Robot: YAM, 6 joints.
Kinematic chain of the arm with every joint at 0, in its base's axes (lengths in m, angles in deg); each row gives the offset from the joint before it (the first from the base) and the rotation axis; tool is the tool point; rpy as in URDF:
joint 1: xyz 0 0 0.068 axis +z
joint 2: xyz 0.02 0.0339 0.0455 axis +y
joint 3: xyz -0.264 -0.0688 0 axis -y
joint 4: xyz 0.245 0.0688 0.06 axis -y
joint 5: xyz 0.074 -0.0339 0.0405 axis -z
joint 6: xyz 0.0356 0 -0.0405 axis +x
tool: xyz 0 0 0 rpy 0 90 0
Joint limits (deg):
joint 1: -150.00..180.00
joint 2: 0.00..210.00
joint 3: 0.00..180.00
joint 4: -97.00..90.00
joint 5: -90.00..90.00
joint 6: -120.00..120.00
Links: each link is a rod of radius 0.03 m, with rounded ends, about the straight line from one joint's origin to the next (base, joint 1, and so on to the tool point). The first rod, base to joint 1, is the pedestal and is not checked.
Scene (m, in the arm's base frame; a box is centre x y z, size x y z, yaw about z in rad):
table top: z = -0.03
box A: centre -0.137 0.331 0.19 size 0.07 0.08 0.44 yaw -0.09
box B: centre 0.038 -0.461 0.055 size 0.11 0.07 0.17 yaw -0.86
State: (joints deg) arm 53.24 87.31 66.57 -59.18 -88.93 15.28
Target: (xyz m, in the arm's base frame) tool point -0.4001 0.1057 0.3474
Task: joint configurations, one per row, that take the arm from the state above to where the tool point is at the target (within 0.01 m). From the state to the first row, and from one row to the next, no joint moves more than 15 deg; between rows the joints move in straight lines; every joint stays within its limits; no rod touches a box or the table.
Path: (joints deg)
1: 61.26 77.57 81.32 -47.17 -83.31 11.55
2: 69.29 67.84 96.07 -35.17 -77.69 7.81
3: 77.31 58.10 110.82 -23.16 -72.07 4.08
4: 85.34 48.36 125.57 -11.16 -66.46 0.35
5: 97.83 58.52 122.00 -15.70 -69.60 2.83
6: 110.32 68.67 118.42 -20.24 -72.74 5.32
7: 122.81 78.82 114.85 -24.78 -75.88 7.81
8: 135.30 88.98 111.27 -29.33 -79.02 10.30
9: 147.79 99.13 107.70 -33.87 -82.16 12.79
10: 160.28 109.28 104.12 -38.41 -85.30 15.28

